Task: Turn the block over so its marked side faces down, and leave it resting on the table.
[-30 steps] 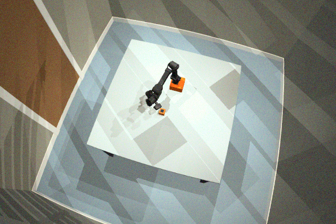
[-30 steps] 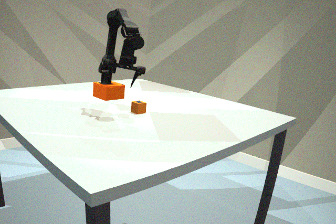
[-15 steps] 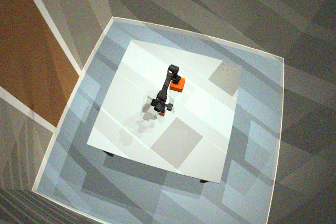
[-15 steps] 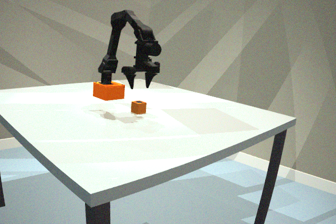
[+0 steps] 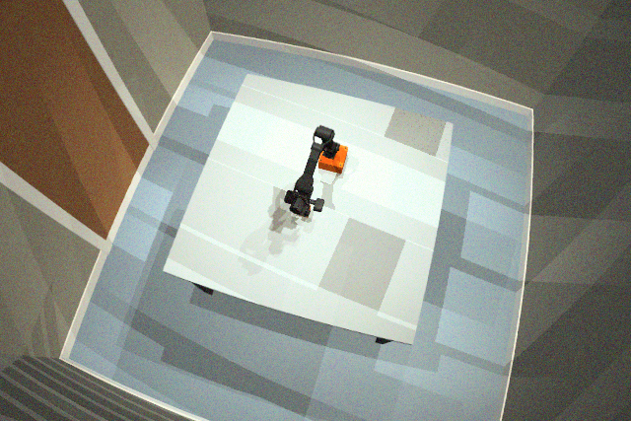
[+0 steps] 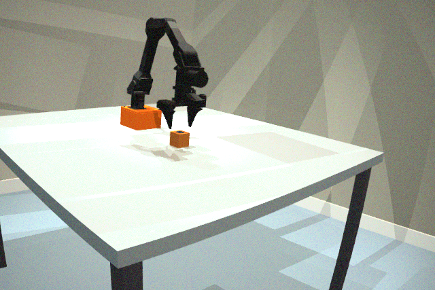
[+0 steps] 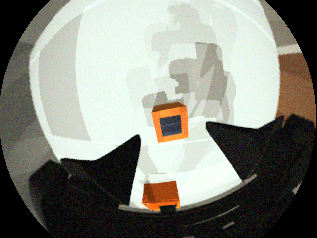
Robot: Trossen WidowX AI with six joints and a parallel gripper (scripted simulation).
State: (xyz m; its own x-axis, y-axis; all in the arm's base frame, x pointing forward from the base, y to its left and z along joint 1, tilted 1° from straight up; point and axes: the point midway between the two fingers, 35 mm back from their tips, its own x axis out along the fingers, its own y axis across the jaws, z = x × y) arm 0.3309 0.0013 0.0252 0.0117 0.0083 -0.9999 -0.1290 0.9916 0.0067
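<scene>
Right now the orange block is 3 cm below my gripper tip.
</scene>
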